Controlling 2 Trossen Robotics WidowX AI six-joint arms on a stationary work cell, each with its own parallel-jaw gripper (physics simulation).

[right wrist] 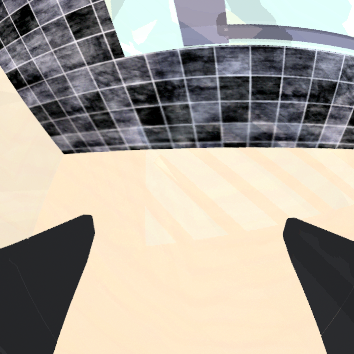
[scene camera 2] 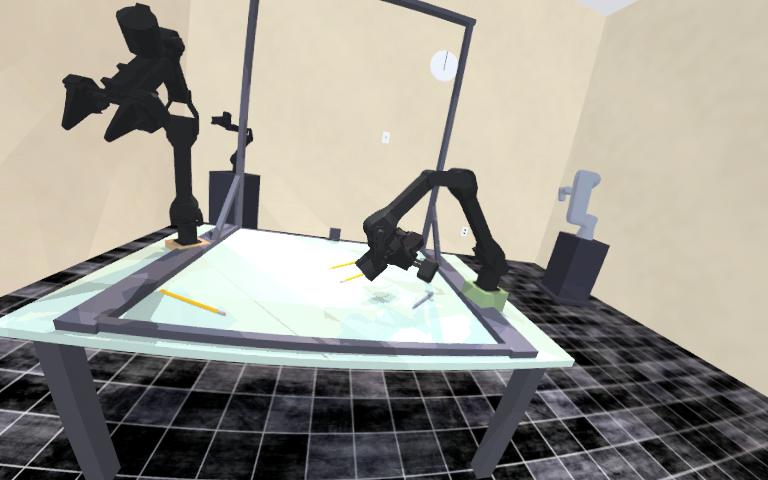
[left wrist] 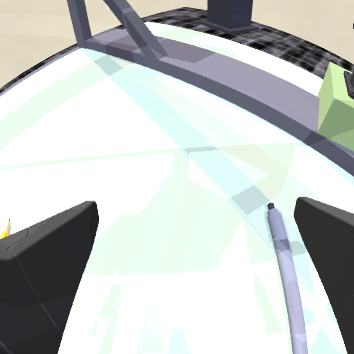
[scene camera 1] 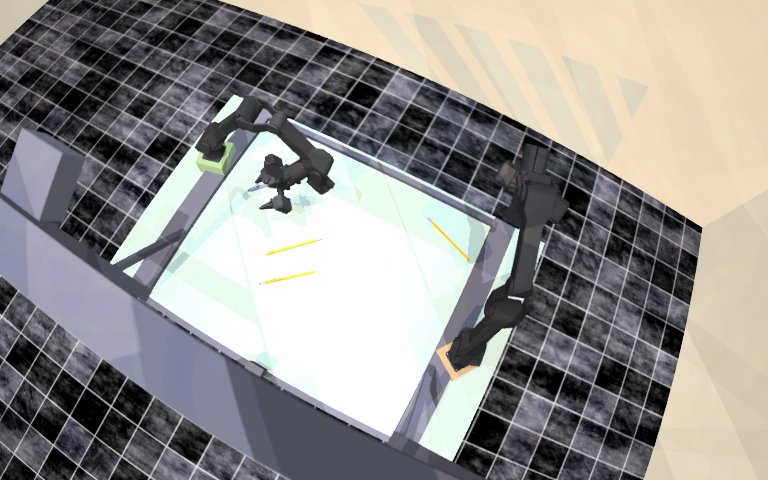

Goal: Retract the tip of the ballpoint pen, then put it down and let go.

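Pixels of known places: left gripper, fingertip midpoint: [scene camera 2: 415,270] [left wrist: 200,210] [scene camera 1: 257,195]; right gripper, fingertip midpoint: [right wrist: 192,228] [scene camera 2: 84,134]; left arm's base, link origin: [scene camera 2: 486,286] [scene camera 1: 214,152]; right arm's base, link origin: [scene camera 2: 187,241] [scene camera 1: 459,357].
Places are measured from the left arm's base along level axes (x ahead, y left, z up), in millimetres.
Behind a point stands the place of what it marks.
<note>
The ballpoint pen [scene camera 1: 257,187] {x 171, y -58, z -54 mm} [scene camera 2: 423,300] {x 203, y -29, z -56 mm} [left wrist: 287,270] {x 188, y -46, z -54 mm}, slim and grey-lilac, lies on the table. In the left wrist view its dark narrow end points up the picture and its lower end runs out of view. Whether its writing tip is out cannot be told. My left gripper [scene camera 2: 399,277] [left wrist: 200,210] {x 203, y -110, z 6 mm} is open and empty, low above the table. In the left wrist view the pen appears between the fingers, close to the right-hand finger. My right gripper [scene camera 2: 87,132] {x 945, y -12, z 279 mm} [right wrist: 192,228] {x 945, y -12, z 279 mm} is open and empty, raised high and far from the pen, facing the floor and wall.
Two yellow pencils [scene camera 1: 293,247] {x 349, y -216, z -59 mm} [scene camera 1: 288,277] {x 365, y -310, z -58 mm} lie near the left gripper; a third pencil [scene camera 1: 449,239] {x 801, y -57, z -58 mm} [scene camera 2: 192,302] {x 796, y -50, z -59 mm} lies on the far side. A grey frame bar [scene camera 2: 305,337] {x 558, y 112, z -44 mm} edges the table. The arms stand on a green base [scene camera 1: 214,164] {x 20, y -41, z 0 mm} [scene camera 2: 484,296] {x 49, y 48, z -7 mm} and an orange base.
</note>
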